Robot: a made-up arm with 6 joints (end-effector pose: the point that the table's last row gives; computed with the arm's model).
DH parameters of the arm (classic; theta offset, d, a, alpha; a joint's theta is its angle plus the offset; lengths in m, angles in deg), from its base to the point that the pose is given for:
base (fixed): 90 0.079 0 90
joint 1: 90 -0.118 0.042 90
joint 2: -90 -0.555 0.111 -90
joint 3: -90 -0.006 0.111 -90
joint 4: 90 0.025 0.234 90
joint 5: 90 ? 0.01 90
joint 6: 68.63 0 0.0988 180
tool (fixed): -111.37 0.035 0 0
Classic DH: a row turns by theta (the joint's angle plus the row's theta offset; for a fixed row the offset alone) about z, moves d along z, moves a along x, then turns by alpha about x.
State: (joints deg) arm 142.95 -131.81 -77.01 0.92 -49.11 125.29
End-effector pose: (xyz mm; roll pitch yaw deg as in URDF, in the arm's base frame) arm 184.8 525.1 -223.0 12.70 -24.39 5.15
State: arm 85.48 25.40 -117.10 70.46 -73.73 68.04
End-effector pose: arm -235.9 -276.3 -368.0 -44.24 1.96 -66.04
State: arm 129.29 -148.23 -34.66 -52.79 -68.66 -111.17
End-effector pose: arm 206.3 -46.2 -456.7 1.43 -49.11 -155.21
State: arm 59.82 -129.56 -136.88 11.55 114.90 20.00
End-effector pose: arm 161.0 -267.3 -329.8 -177.19 -50.92 -5.70
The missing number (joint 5, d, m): -0.269
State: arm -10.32 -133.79 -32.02 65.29 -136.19 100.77
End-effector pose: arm -11.5 -681.5 -70.9 -121.90 36.54 -127.63
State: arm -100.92 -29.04 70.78 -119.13 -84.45 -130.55
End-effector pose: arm -589.3 -331.6 591.7 -7.41 8.52 131.43
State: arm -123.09 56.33 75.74 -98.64 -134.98 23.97
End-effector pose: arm -511.0 599.6 287.3 87.02 -77.67 -154.52
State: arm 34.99 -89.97 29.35 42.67 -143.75 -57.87
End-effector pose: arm -42.4 -711.5 -284.2 133.19 20.17 68.61
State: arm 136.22 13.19 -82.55 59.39 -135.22 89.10
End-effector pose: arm -393.0 202.6 -391.6 34.12 46.71 -114.66
